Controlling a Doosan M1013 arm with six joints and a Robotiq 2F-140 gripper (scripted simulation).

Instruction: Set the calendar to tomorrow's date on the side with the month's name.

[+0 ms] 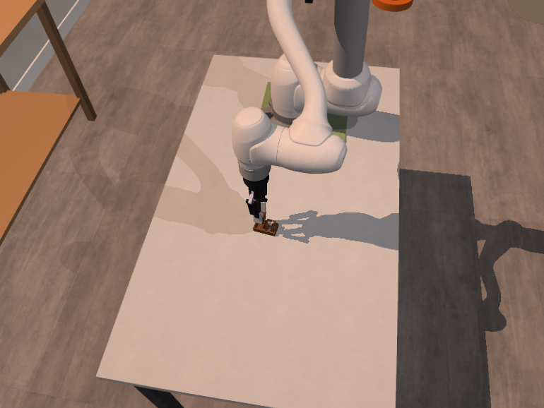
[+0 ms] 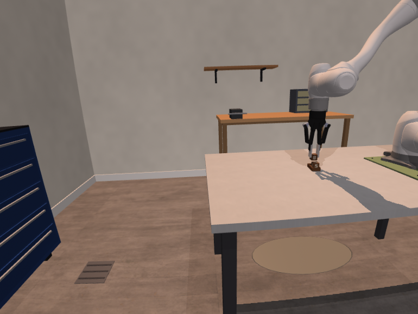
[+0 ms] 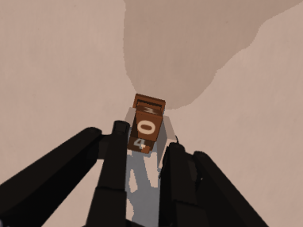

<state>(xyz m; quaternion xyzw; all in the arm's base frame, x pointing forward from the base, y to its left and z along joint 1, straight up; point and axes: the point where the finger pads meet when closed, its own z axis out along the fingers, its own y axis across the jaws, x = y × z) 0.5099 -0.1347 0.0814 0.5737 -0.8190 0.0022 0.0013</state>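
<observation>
My hand is 3 cm above the brown digit cube. Round my hand: tray 8 cm below, 2 cm to the left, 1 cm ahead.
</observation>
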